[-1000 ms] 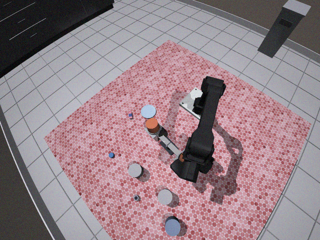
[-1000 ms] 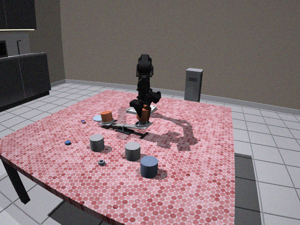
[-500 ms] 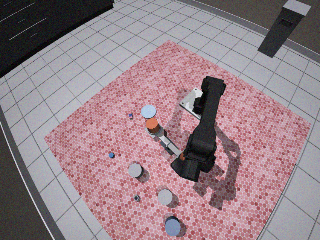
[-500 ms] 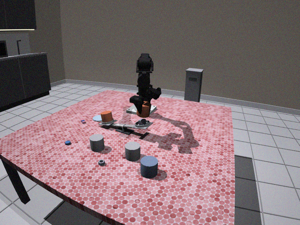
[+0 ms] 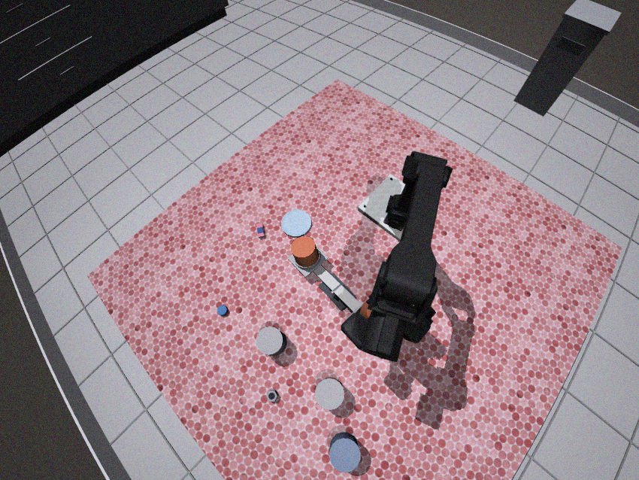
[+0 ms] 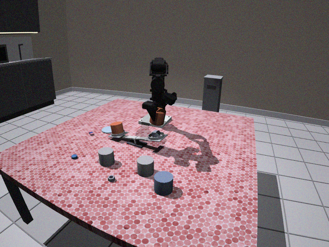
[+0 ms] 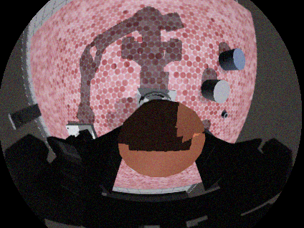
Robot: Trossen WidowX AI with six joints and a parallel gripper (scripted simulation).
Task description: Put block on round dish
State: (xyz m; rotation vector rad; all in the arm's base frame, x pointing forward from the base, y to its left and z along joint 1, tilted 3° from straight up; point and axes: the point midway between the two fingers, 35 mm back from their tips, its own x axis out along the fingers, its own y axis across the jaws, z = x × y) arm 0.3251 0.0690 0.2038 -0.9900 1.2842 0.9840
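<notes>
Right now my gripper tip is 80 mm above the grey block and 10 mm to the left of it. Round my gripper tip: round dish 360 mm to the right, 170 mm below, 170 mm behind; then blue disc 390 mm to the right, 190 mm ahead, 170 mm below; then nut 290 mm ahead, 160 mm below, 130 mm to the right.
</notes>
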